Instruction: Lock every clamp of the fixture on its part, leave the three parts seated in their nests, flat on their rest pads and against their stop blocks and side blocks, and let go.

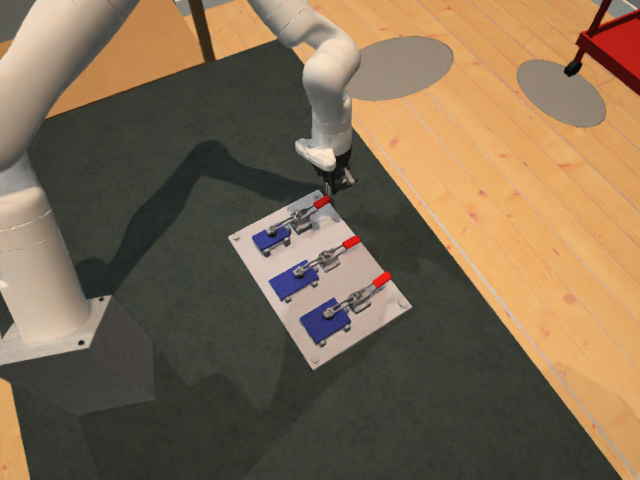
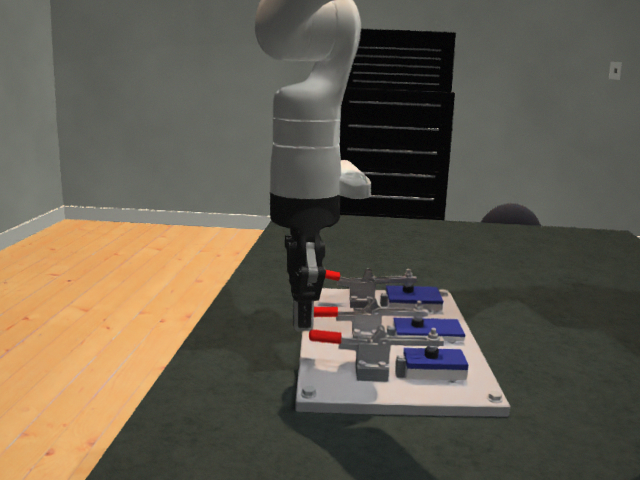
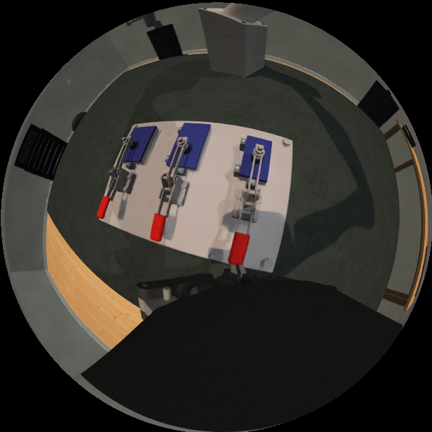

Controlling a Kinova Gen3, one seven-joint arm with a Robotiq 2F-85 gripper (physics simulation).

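Frame: origin at the arm's base, x down, y left, z ahead, level; millimetres.
Where they show: gripper, fingertip midpoint: point(image 1: 331, 192) point(image 2: 303, 328); arm's base at its link origin: point(image 1: 59, 322).
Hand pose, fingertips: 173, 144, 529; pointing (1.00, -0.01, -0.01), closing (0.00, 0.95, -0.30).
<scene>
Each offset is from my fingertips to the top centre of the thing, as dx, dy, dz. "spot": to the spot under its first point. Level surfaces: height alone.
Three blue-topped parts sit on the pale fixture plate point(image 1: 372, 322) point(image 2: 439, 395) point(image 3: 215, 165): the near part {+31, -21, -154} point(image 1: 264, 241) point(image 2: 452, 358) point(image 3: 265, 166), the middle part {+41, -131, -152} point(image 1: 289, 283) point(image 2: 444, 326) point(image 3: 200, 145) and the far part {+36, -240, -134} point(image 1: 323, 326) point(image 2: 426, 294) point(image 3: 145, 142). They look flat beside their blocks; small gaps cannot be told. Each clamp arm reaches over its part with its black tip on top. The red handles {spot: +6, -9, -29} point(image 1: 321, 202) point(image 2: 325, 336) point(image 3: 239, 248) lie low, roughly level; the far one tilts slightly. My gripper point(image 1: 329, 191) point(image 2: 303, 317) is shut and empty, just outside the near handle's end.
The plate lies on a dark mat {dx +72} point(image 1: 180, 268) point(image 2: 217, 392), with a corner bolt point(image 1: 403, 303) point(image 2: 495, 396) at its edge. The other red handles {+20, -116, -13} point(image 1: 351, 242) {+3, -225, -5} point(image 1: 382, 280) stick out along the same side. The grey robot pedestal point(image 1: 118, 356) point(image 3: 235, 45) stands beyond the parts' side.
</scene>
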